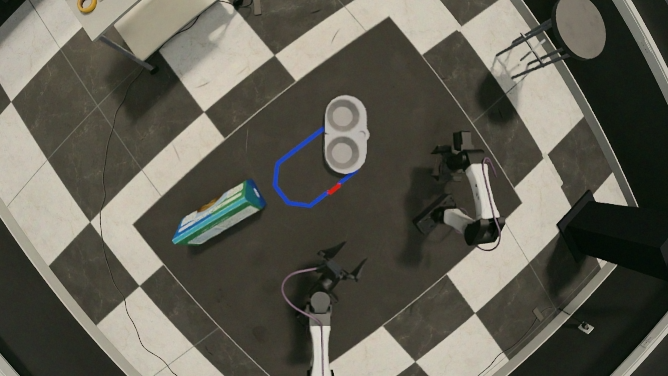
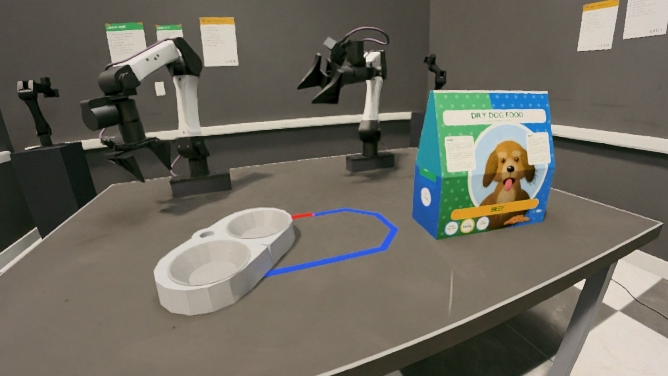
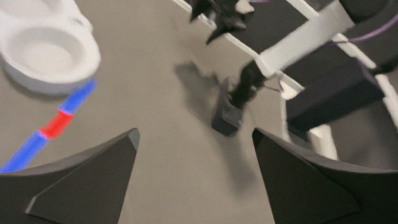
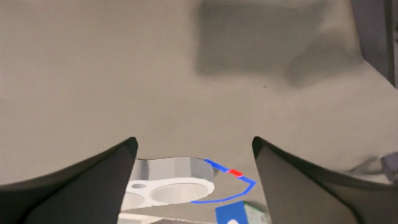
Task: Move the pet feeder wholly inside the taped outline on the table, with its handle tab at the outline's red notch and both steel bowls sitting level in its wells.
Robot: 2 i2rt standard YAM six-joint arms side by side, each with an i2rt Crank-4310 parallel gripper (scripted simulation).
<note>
I see my left gripper (image 2: 304,94), my right gripper (image 2: 157,176), a white pet feeder (image 2: 265,252), a dog food box (image 2: 485,162) and a robot arm base (image 2: 223,183).
The white pet feeder also shows in image 1 (image 1: 329,133) and in image 4 (image 4: 154,173). The dog food box also shows in image 1 (image 1: 245,199). My left gripper also shows in image 3 (image 3: 196,130). Image 3 misses the dog food box: it is out of frame.
</note>
